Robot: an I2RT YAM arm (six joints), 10 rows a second.
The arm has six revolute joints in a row. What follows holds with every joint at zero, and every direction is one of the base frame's.
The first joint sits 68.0 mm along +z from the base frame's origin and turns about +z.
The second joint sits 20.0 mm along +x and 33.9 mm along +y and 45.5 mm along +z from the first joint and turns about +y.
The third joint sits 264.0 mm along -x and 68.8 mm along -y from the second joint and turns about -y.
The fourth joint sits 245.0 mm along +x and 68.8 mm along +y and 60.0 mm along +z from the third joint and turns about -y.
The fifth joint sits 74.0 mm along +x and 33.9 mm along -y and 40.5 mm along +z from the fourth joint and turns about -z.
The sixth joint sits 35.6 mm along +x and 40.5 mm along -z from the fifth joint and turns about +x.
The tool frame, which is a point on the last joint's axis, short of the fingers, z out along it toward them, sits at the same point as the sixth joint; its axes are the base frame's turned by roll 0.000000, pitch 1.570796 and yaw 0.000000 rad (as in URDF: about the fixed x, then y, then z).
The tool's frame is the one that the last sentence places.
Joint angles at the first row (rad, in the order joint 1, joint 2, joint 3, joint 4, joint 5, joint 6):
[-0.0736 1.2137 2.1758 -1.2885 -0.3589 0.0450]
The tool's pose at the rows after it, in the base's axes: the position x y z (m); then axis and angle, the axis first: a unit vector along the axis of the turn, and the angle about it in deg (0 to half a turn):
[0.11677 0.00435 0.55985 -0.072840 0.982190 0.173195 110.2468]
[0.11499 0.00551 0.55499 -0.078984 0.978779 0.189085 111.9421]
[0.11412 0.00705 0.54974 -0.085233 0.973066 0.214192 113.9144]
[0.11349 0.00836 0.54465 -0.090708 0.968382 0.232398 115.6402]
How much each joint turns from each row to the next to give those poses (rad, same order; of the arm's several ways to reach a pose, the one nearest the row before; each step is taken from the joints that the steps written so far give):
[0.0000 -0.0136 -0.0121 -0.0093 -0.0126 -0.0009]
[0.0000 -0.0132 -0.0249 -0.0146 -0.0311 0.0017]
[-0.0001 -0.0125 -0.0285 -0.0114 -0.0457 0.0097]
[0.0016 -0.0122 -0.0287 -0.0084 -0.0341 0.0045]

